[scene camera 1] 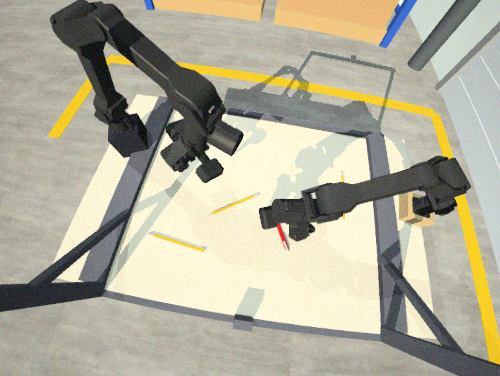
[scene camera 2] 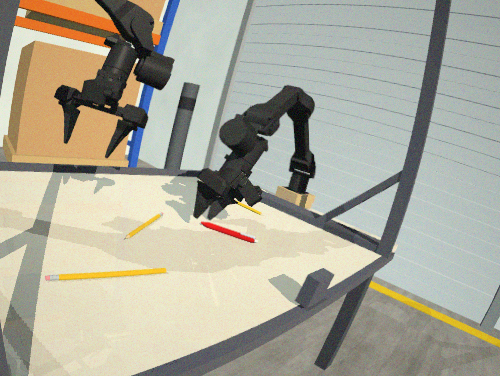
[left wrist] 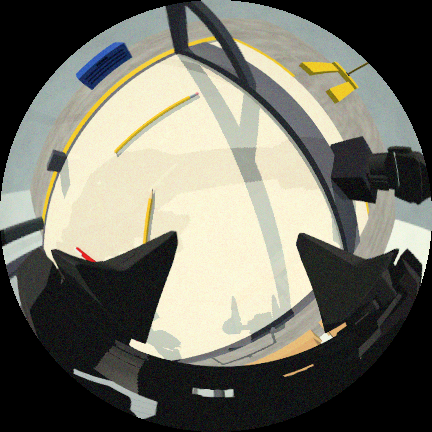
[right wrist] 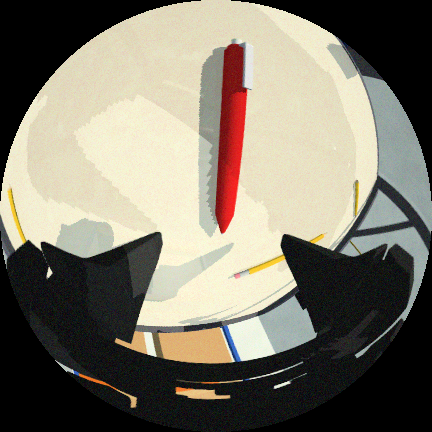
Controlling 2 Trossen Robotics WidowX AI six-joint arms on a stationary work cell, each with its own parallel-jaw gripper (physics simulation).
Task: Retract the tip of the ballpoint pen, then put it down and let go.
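Where they show: left gripper, fingertip midpoint: (scene camera 1: 192, 166) (scene camera 2: 85, 150) (left wrist: 240, 238); right gripper, fingertip midpoint: (scene camera 2: 202, 218) (right wrist: 224, 240); left arm's base at its link origin: (scene camera 1: 123, 126) (left wrist: 371, 169); right arm's base at its link origin: (scene camera 1: 420, 207) (scene camera 2: 296, 190).
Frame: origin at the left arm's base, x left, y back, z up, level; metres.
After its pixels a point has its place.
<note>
A red ballpoint pen (scene camera 1: 282, 237) @[x -0.482, y -0.433, z -0.094 m] (scene camera 2: 227, 232) @[x -0.466, y -0.429, z -0.099 m] (left wrist: 85, 254) @[x -0.484, y -0.430, z -0.099 m] (right wrist: 232, 135) @[x -0.468, y -0.437, z -0.094 m] lies flat on the pale table. Its white button and clip are at the far end in the right wrist view, and its cone end points toward the right gripper. No writing point can be made out at the cone. My right gripper (scene camera 2: 203, 217) @[x -0.401, y -0.435, z -0.091 m] (right wrist: 224, 240) @[x -0.401, y -0.435, z -0.091 m] is open and empty, low over the table near the pen's cone end. My left gripper (scene camera 2: 87, 149) @[x -0.229, y -0.211, z 0.028 m] (left wrist: 240, 238) @[x -0.229, y -0.211, z 0.028 m] is open and empty, high above the table and well away from the pen. Scene camera 1 hides both grippers' fingertips.
One yellow pencil (scene camera 1: 235, 203) @[x -0.331, y -0.316, z -0.099 m] (scene camera 2: 143, 226) @[x -0.336, y -0.297, z -0.101 m] lies between the arms. A second pencil (scene camera 1: 177, 241) @[x -0.408, y -0.108, z -0.100 m] (scene camera 2: 107, 274) @[x -0.408, y -0.099, z -0.101 m] lies nearer the front left. A third pencil (scene camera 1: 342, 177) @[x -0.331, y -0.734, z -0.100 m] (scene camera 2: 248, 206) @[x -0.434, y -0.687, z -0.098 m] is partly hidden by the right arm. A dark block (scene camera 1: 243, 321) @[x -0.668, y -0.252, z -0.050 m] (scene camera 2: 315, 288) @[x -0.674, y -0.222, z -0.064 m] stands at the table's front edge.
</note>
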